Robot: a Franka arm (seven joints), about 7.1 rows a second.
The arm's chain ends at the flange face. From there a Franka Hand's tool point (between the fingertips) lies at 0.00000 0.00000 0.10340 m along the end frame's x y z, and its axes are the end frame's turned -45 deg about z.
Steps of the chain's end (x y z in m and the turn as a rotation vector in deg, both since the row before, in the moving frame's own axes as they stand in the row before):
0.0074, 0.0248, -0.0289, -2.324, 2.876, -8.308
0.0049, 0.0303, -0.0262, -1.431, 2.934, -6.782
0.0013, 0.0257, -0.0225, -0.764, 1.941, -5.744
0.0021, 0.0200, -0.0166, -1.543, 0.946, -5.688
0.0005, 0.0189, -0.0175, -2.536, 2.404, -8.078
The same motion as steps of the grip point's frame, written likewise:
-0.0111, 0.0293, -0.0291, -3.677, 0.390, -8.308
-0.0157, 0.0303, -0.0264, -3.087, 1.063, -6.782
-0.0156, 0.0225, -0.0226, -1.913, 0.832, -5.744
-0.0133, 0.0188, -0.0167, -1.760, -0.422, -5.688
-0.0127, 0.0200, -0.0177, -3.493, -0.093, -8.078

